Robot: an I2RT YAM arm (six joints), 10 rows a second.
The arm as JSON. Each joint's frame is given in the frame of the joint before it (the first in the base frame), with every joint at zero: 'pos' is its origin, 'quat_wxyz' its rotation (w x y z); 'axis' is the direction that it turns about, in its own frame. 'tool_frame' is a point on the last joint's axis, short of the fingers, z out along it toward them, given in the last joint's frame.
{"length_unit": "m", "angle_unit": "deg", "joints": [
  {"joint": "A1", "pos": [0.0, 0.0, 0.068], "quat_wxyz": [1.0, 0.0, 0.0, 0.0], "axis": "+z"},
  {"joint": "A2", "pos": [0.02, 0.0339, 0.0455], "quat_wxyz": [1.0, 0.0, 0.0, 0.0], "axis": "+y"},
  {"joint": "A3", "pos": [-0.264, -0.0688, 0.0], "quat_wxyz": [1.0, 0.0, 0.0, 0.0], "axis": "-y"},
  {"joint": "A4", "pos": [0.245, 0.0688, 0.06], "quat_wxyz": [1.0, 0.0, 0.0, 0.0], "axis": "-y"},
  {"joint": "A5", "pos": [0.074, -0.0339, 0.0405], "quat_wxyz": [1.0, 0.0, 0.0, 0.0], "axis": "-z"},
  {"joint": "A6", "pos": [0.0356, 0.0, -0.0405], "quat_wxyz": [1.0, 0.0, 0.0, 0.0], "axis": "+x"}
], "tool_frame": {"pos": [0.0, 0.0, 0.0], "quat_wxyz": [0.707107, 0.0, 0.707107, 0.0]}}
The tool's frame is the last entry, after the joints.
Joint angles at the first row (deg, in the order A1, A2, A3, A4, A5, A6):
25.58 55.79 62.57 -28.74 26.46 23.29
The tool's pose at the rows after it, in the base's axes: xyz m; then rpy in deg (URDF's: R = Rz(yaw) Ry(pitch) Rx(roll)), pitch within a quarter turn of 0, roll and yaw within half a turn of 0:
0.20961, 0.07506, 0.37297, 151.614, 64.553, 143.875
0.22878, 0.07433, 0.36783, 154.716, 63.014, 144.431
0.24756, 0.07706, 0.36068, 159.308, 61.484, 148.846
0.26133, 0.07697, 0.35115, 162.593, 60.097, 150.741
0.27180, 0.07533, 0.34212, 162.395, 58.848, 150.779
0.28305, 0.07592, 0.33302, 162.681, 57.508, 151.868
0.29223, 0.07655, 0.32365, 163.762, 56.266, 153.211
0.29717, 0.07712, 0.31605, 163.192, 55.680, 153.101
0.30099, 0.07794, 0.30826, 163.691, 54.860, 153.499
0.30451, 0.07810, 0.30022, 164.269, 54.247, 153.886
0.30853, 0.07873, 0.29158, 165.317, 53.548, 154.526
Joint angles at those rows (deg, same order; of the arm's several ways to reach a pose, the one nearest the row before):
23.82 59.48 63.45 -29.00 26.72 24.61
21.80 63.61 65.12 -28.83 26.64 25.31
20.66 67.83 66.70 -28.48 25.32 24.52
19.60 70.83 67.15 -28.04 25.22 24.52
18.37 72.77 66.71 -26.46 23.47 24.61
17.58 75.14 66.71 -25.05 21.63 24.43
17.05 77.25 66.62 -24.09 20.57 24.26
16.79 78.31 65.83 -22.50 19.69 24.43
16.70 79.36 65.22 -21.71 19.42 24.70
16.52 80.33 64.43 -20.66 19.25 24.79
16.44 81.56 63.81 -19.78 19.34 24.87

